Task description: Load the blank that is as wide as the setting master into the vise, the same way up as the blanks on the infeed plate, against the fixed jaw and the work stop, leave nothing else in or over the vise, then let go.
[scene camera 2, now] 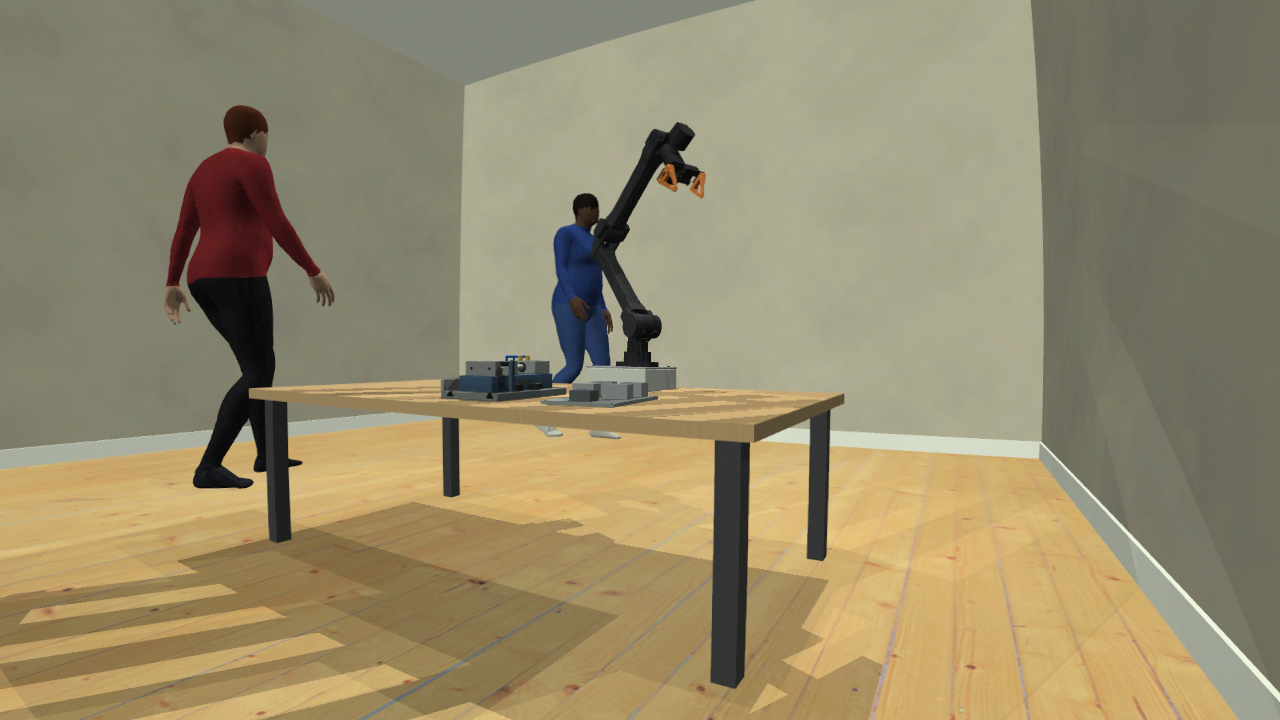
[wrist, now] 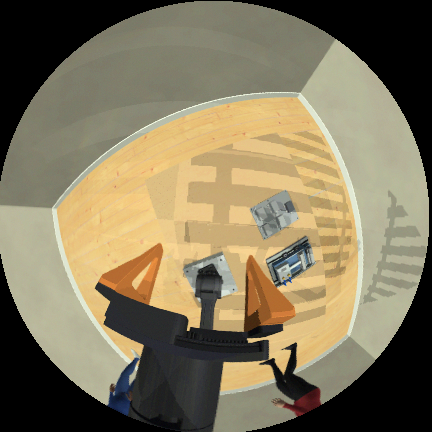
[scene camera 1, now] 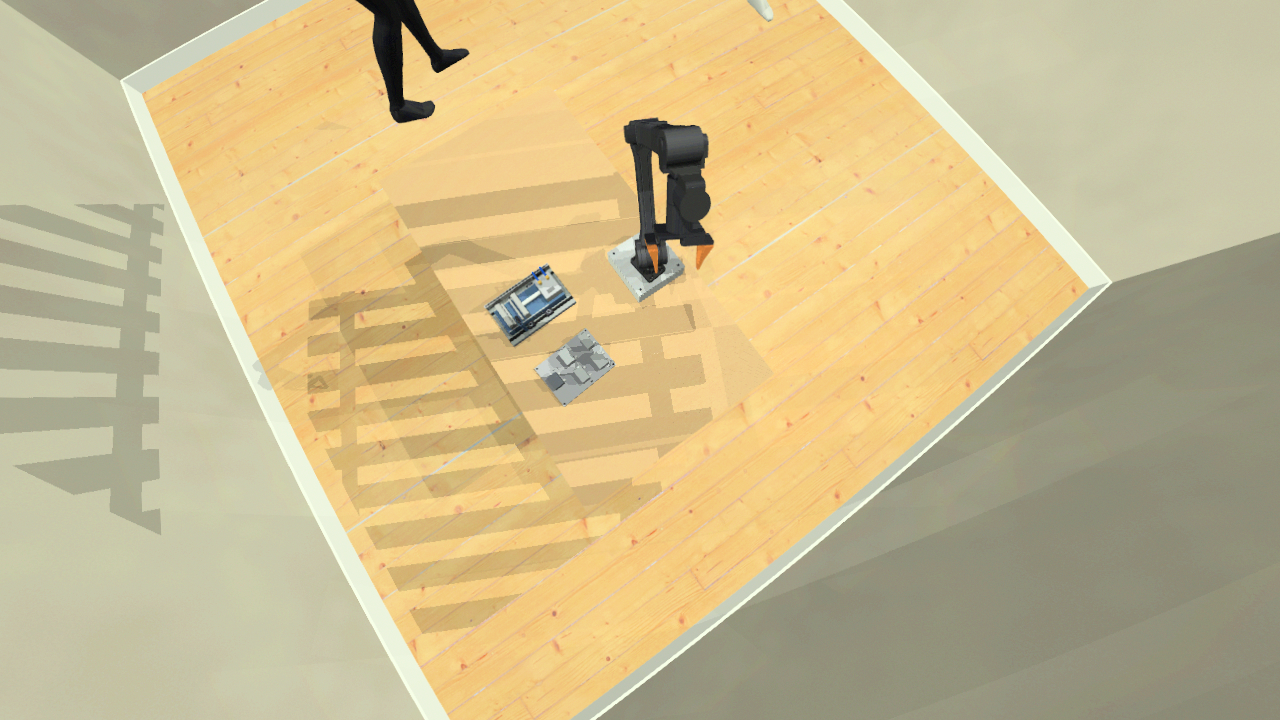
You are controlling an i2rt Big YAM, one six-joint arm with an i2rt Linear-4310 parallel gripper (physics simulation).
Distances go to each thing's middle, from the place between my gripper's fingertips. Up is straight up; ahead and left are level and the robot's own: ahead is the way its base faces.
I see the grey infeed plate (scene camera 1: 573,387) 330 mm ahead of my hand, 110 mm to the right of it and 580 mm below it.
